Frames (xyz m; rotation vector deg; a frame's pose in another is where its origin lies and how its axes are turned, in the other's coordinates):
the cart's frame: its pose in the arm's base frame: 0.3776 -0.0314 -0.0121 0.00 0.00 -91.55
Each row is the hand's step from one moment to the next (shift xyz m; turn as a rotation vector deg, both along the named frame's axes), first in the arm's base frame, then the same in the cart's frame.
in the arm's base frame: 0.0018 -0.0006 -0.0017 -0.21 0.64 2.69
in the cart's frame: 0.0006 0.0018 -0.0017 -0.63 -0.23 2.69
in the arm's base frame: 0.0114 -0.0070 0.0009 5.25 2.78 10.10
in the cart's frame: 0.0067 0.0116 0.0009 -2.92 5.17 10.10
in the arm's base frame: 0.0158 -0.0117 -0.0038 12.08 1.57 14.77
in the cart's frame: 0.0113 0.0161 -0.0038 -1.90 12.03 14.77
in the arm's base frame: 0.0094 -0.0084 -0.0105 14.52 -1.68 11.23
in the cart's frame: 0.0081 0.0096 -0.0105 1.29 14.56 11.23
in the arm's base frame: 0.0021 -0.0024 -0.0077 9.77 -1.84 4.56
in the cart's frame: 0.0023 0.0022 -0.0077 1.58 9.82 4.56
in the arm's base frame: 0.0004 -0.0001 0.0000 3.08 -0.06 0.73
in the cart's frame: 0.0001 0.0004 0.0000 -0.02 3.08 0.73
